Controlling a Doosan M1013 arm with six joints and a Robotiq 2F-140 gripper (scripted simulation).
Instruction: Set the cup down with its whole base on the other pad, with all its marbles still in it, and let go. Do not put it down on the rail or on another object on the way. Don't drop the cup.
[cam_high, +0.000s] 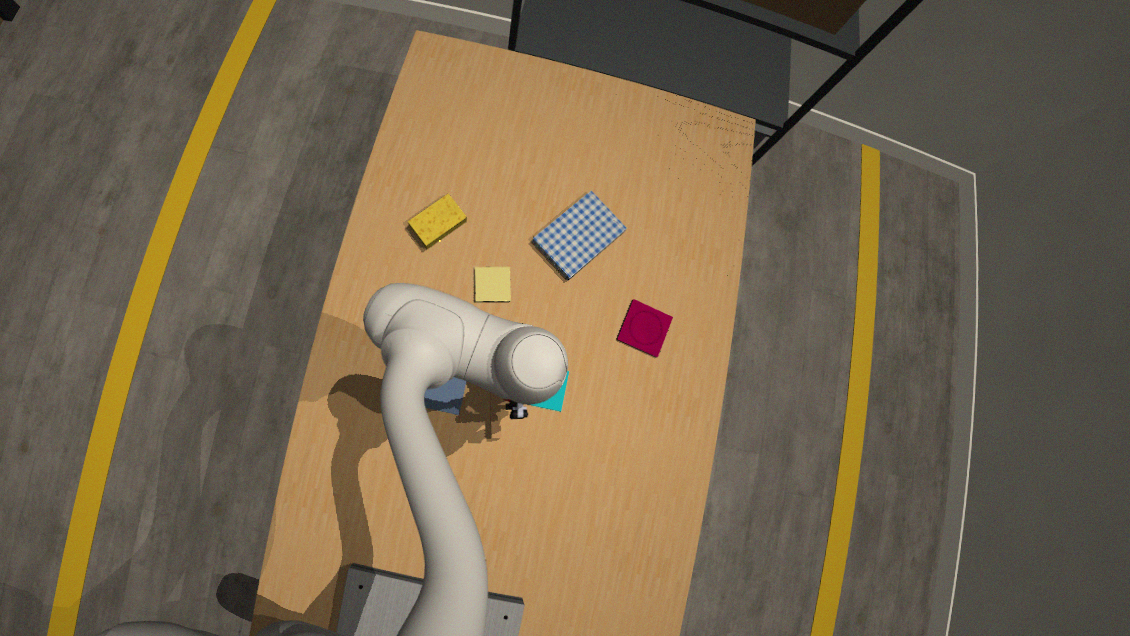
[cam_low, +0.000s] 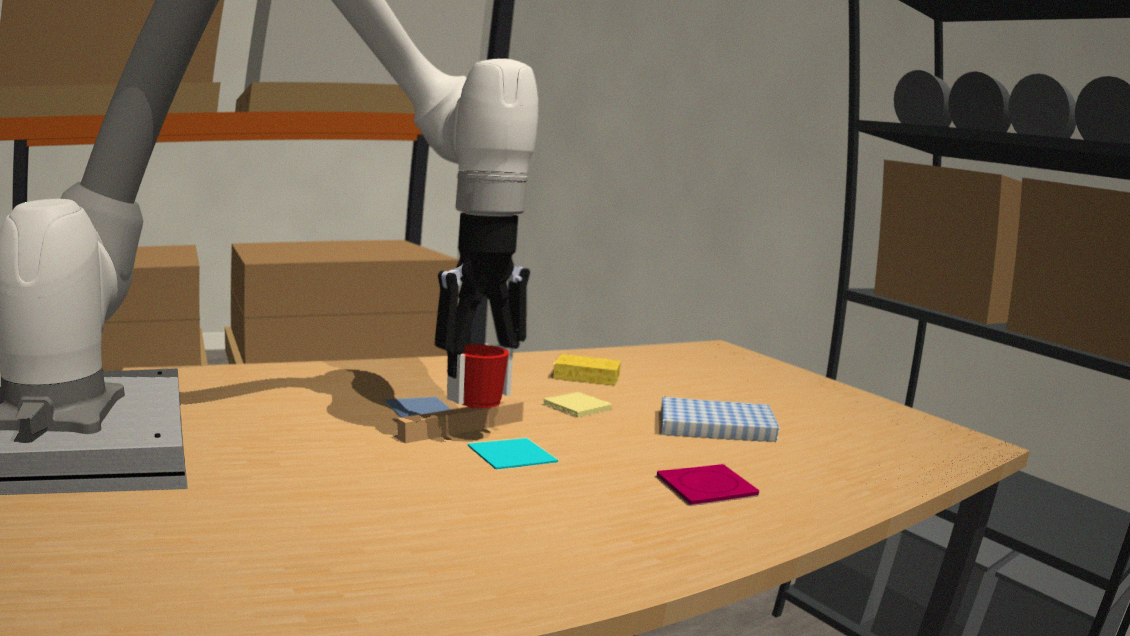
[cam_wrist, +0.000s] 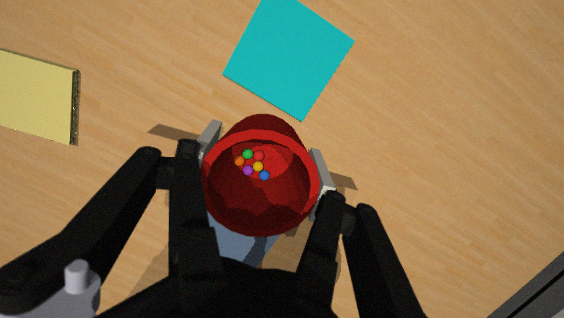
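Right now my hand is 10 cm above the cyan pad, 7 cm to the left of it and 3 cm short of it. Round my hand: wooden rail 8 cm below, 3 cm to the left, 1 cm behind; red cup 2 cm below.
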